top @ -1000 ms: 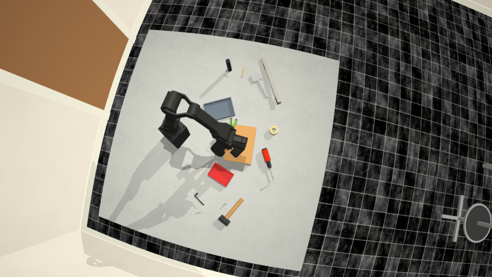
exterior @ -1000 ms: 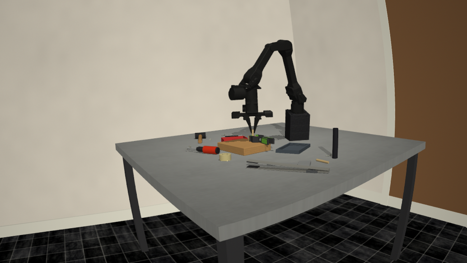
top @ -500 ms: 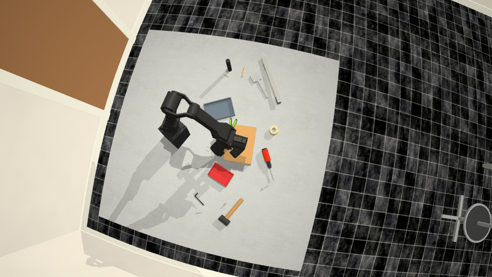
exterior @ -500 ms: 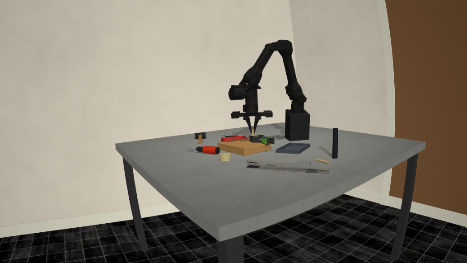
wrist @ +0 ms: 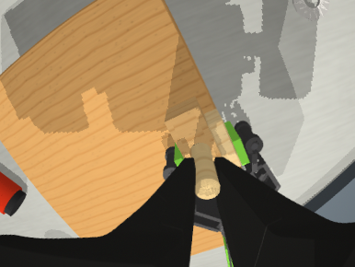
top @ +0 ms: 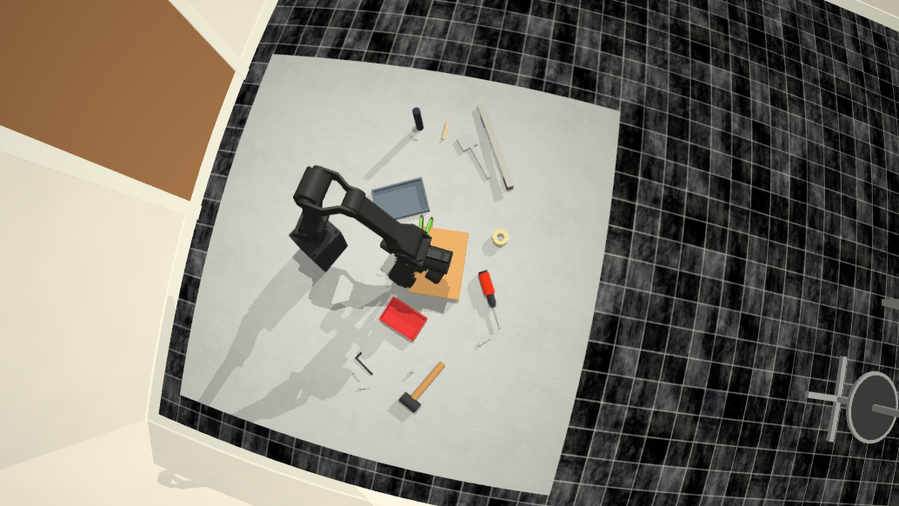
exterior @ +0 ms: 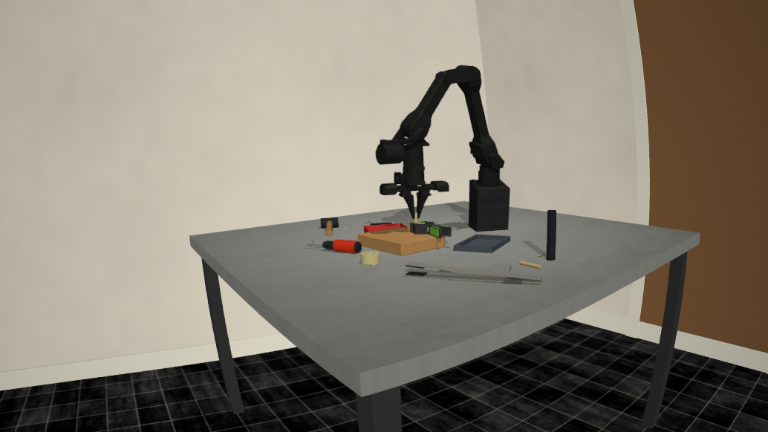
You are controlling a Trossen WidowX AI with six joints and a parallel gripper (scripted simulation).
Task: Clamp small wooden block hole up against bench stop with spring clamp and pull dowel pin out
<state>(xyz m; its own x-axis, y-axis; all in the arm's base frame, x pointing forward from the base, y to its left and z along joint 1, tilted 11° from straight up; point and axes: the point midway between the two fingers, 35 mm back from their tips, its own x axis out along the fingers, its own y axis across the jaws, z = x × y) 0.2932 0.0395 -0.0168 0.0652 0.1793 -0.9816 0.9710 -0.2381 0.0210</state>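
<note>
Now: hand 40 mm above the dowel pin. From my hand the other things lie so: small wooden block (60 mm below); wooden board (60 mm ahead, 20 mm to the left, 90 mm below); wooden stop (10 mm behind, 60 mm below).
</note>
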